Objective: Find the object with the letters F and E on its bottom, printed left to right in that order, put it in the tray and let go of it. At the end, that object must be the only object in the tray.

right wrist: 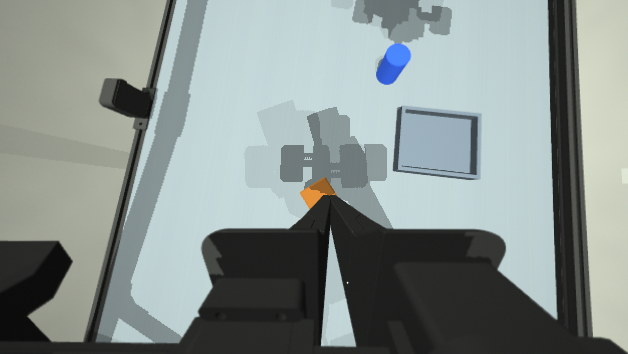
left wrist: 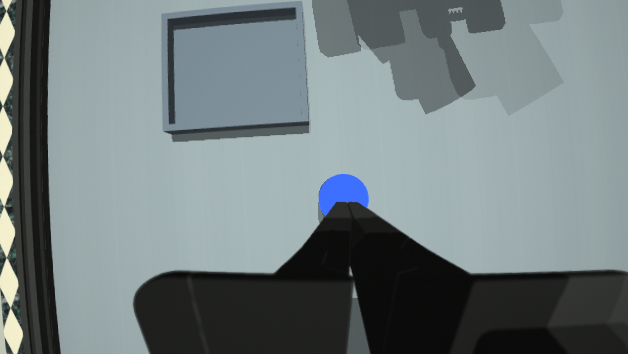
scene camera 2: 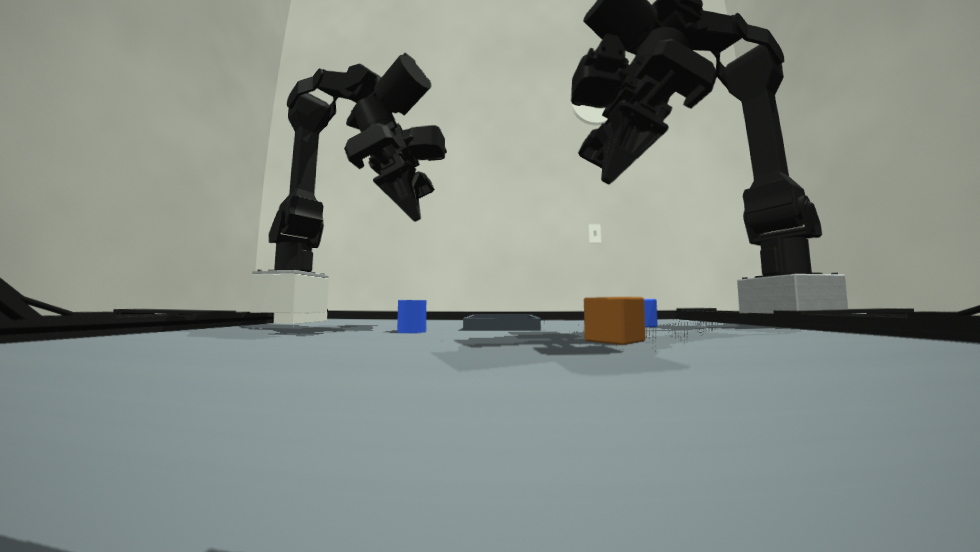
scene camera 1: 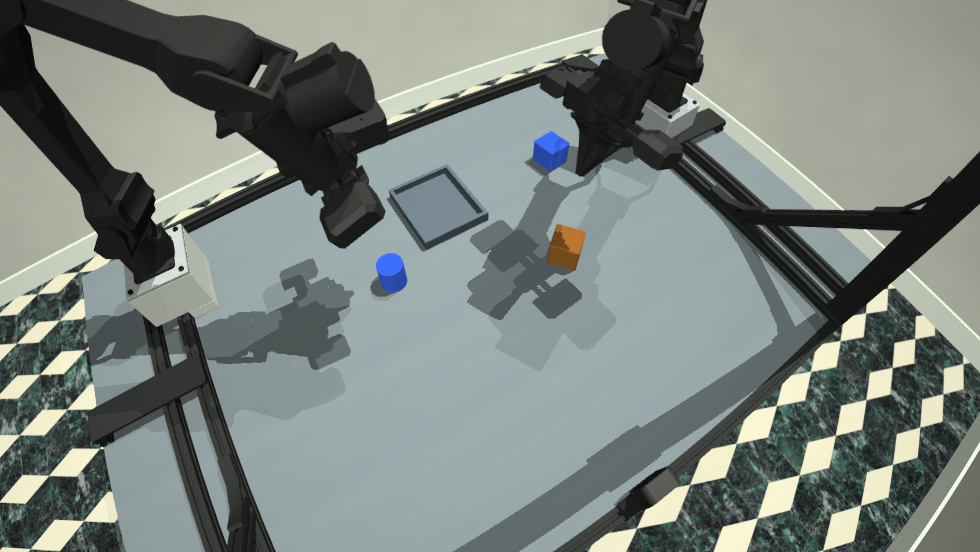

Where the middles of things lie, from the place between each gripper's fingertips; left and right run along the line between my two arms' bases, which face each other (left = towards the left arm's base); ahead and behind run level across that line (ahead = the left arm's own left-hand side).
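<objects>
The blue object (scene camera 2: 411, 313) is 140 mm below my left hand and 10 mm behind it. As for the grey tray (scene camera 1: 437, 205), it is 150 mm below that same left hand, 110 mm to the right of it and 100 mm ahead of it.
My right gripper is 160 mm above the grey tray, 140 mm to the right of it and 170 mm short of it. The blue object, from my right hand, is 150 mm below, 60 mm ahead and 250 mm to the left.
</objects>
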